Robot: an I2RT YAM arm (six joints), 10 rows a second.
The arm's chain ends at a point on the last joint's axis. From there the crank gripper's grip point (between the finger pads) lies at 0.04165 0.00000 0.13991 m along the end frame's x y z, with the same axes.
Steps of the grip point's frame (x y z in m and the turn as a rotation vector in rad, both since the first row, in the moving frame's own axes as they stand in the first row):
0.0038, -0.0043, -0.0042, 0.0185, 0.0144, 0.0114
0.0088, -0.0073, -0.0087, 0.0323, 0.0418, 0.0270
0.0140, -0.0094, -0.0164, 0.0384, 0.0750, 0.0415
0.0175, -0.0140, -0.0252, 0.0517, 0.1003, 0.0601
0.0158, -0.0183, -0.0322, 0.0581, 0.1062, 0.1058
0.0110, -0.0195, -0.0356, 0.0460, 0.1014, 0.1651
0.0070, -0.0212, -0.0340, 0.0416, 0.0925, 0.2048
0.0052, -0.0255, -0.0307, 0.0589, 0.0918, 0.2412
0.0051, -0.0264, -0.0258, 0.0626, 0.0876, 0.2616
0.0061, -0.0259, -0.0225, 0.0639, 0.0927, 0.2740
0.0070, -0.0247, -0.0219, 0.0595, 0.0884, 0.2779
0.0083, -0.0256, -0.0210, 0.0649, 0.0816, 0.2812
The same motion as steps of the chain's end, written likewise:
0.0018, -0.0022, -0.0036, 0.0185, 0.0144, 0.0114
0.0029, -0.0040, -0.0068, 0.0323, 0.0418, 0.0270
0.0036, -0.0060, -0.0128, 0.0384, 0.0750, 0.0415
0.0036, -0.0098, -0.0202, 0.0517, 0.1003, 0.0601
0.0010, -0.0155, -0.0269, 0.0581, 0.1062, 0.1058
-0.0028, -0.0212, -0.0307, 0.0460, 0.1014, 0.1651
-0.0054, -0.0253, -0.0296, 0.0416, 0.0925, 0.2048
-0.0071, -0.0289, -0.0264, 0.0589, 0.0918, 0.2412
-0.0066, -0.0302, -0.0217, 0.0626, 0.0876, 0.2616
-0.0062, -0.0302, -0.0182, 0.0639, 0.0927, 0.2740
-0.0046, -0.0297, -0.0178, 0.0595, 0.0884, 0.2779
-0.0024, -0.0299, -0.0173, 0.0649, 0.0816, 0.2812

